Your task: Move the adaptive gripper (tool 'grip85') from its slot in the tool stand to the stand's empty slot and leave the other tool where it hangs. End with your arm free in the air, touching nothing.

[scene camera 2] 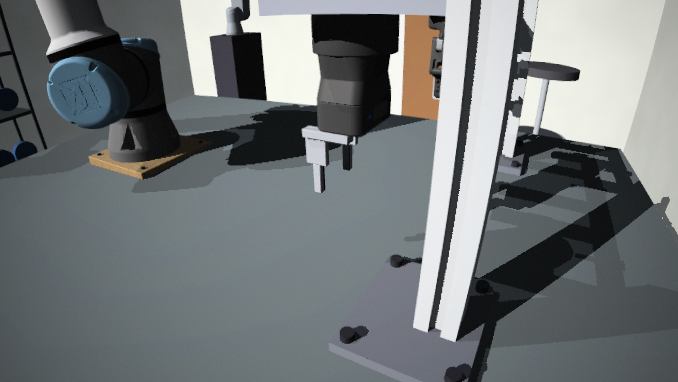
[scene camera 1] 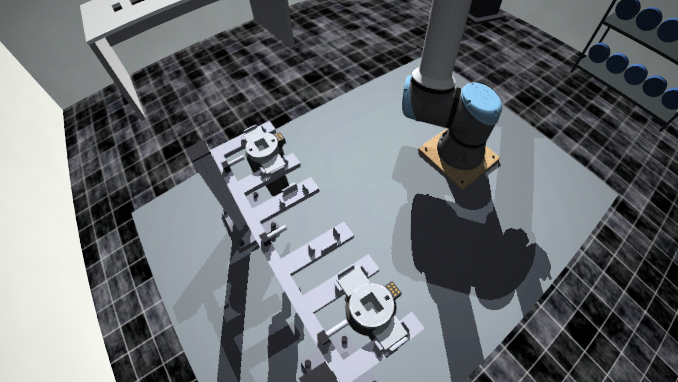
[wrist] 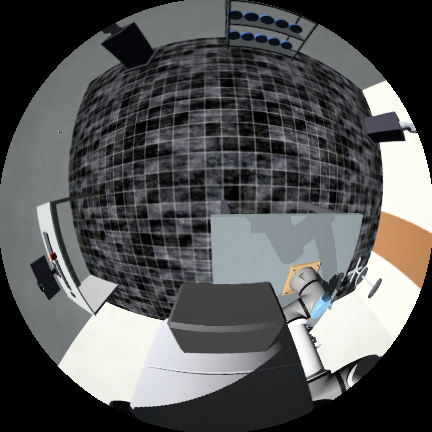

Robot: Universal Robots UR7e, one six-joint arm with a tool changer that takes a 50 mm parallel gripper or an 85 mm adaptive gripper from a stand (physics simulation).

Labels:
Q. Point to a tool stand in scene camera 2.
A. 432, 314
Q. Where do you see a parallel gripper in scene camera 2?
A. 354, 96

